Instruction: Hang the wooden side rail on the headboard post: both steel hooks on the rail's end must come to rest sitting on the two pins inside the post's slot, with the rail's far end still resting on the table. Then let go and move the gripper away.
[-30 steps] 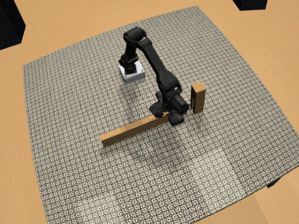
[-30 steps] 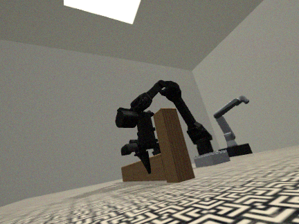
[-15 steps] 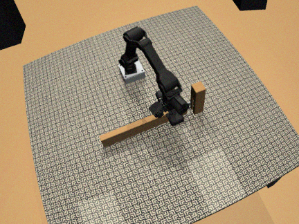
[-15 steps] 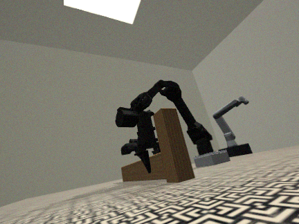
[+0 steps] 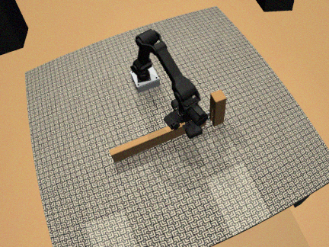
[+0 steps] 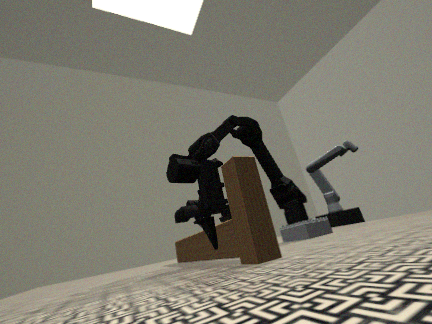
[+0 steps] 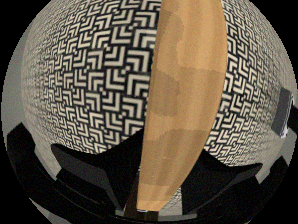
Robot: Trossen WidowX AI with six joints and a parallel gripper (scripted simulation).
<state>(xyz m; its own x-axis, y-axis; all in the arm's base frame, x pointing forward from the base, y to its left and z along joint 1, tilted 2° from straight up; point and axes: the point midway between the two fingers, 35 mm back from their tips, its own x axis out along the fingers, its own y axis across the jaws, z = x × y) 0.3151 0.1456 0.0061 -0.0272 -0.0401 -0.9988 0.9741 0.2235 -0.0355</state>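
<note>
My gripper tip is now 140 mm to the right of the headboard post, 60 mm below it and 20 mm past it.
</note>
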